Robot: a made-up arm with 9 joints. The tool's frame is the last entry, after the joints. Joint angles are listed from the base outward.
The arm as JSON. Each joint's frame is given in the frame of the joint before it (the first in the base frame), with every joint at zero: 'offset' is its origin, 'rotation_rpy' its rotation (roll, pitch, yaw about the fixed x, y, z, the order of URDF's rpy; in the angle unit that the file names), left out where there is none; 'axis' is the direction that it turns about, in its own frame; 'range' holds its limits. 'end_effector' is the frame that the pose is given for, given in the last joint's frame.
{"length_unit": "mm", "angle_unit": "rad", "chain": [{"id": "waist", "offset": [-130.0, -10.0, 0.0], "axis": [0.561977, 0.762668, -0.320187], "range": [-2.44, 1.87]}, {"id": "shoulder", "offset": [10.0, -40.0, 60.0], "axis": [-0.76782, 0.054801, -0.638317], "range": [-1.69, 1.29]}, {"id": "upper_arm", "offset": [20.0, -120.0, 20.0], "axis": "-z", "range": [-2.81, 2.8]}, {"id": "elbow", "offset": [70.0, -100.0, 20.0], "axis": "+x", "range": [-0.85, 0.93]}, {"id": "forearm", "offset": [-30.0, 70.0, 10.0], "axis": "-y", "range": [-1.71, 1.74]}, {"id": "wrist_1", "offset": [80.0, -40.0, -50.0], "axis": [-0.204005, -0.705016, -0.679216], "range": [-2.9, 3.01]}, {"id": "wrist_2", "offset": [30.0, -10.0, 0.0], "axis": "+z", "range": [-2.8, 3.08]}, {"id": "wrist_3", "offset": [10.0, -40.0, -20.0], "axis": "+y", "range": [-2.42, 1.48]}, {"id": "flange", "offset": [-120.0, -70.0, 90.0], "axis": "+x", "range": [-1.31, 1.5]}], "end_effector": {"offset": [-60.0, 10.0, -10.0], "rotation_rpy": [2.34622, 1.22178, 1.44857]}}
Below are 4 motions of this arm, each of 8 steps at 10 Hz.
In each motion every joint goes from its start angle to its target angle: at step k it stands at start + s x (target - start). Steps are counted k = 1, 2, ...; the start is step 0. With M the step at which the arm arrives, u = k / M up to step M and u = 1 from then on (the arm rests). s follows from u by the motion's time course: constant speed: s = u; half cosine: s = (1 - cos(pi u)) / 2; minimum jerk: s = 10 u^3 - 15 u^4 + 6 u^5.
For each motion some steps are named. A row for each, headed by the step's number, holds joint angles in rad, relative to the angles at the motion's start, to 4 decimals.
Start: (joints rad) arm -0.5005 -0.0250 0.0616 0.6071 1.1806 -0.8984 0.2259 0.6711 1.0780
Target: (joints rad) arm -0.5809 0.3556 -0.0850 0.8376 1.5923 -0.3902 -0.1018 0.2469 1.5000
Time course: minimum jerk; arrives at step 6
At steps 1, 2, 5, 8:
1: -0.0029 0.0135 -0.0052 0.0082 0.0146 0.0180 -0.0116 -0.0151 0.0150
2: -0.0169 0.0799 -0.0308 0.0484 0.0864 0.1067 -0.0688 -0.0890 0.0886
5: -0.0775 0.3671 -0.1414 0.2223 0.3971 0.4902 -0.3161 -0.4091 0.4070
8: -0.0804 0.3806 -0.1466 0.2305 0.4117 0.5082 -0.3277 -0.4242 0.4220

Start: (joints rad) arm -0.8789 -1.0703 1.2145 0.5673 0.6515 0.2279 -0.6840 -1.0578 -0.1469
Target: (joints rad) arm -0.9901 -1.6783 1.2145 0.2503 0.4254 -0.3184 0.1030 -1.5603 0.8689
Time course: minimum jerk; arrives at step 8
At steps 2, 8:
2: -0.0115 -0.0629 0.0000 -0.0328 -0.0234 -0.0566 0.0815 -0.0520 0.1052
8: -0.1112 -0.6080 0.0000 -0.3170 -0.2261 -0.5463 0.7870 -0.5025 1.0158

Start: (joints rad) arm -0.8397 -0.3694 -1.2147 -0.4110 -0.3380 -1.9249 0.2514 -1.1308 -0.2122
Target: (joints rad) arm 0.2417 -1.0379 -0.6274 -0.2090 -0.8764 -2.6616 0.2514 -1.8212 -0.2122
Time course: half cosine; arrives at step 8
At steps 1, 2, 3, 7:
1: 0.0412 -0.0254 0.0224 0.0077 -0.0205 -0.0280 0.0000 -0.0263 0.0000
2: 0.1584 -0.0979 0.0860 0.0296 -0.0788 -0.1079 0.0000 -0.1011 0.0000
3: 0.3338 -0.2063 0.1813 0.0623 -0.1662 -0.2274 0.0000 -0.2131 0.0000
7: 1.0402 -0.6431 0.5649 0.1943 -0.5179 -0.7087 0.0000 -0.6641 0.0000

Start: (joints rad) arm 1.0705 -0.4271 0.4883 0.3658 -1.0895 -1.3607 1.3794 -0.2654 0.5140
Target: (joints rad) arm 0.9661 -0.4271 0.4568 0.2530 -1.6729 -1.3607 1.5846 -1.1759 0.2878
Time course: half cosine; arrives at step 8
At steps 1, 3, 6, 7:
1: -0.0040 0.0000 -0.0012 -0.0043 -0.0222 0.0000 0.0078 -0.0347 -0.0086
3: -0.0322 0.0000 -0.0097 -0.0348 -0.1801 0.0000 0.0633 -0.2810 -0.0698
6: -0.0891 0.0000 -0.0269 -0.0963 -0.4980 0.0000 0.1751 -0.7772 -0.1931
7: -0.1004 0.0000 -0.0303 -0.1085 -0.5612 0.0000 0.1974 -0.8758 -0.2176

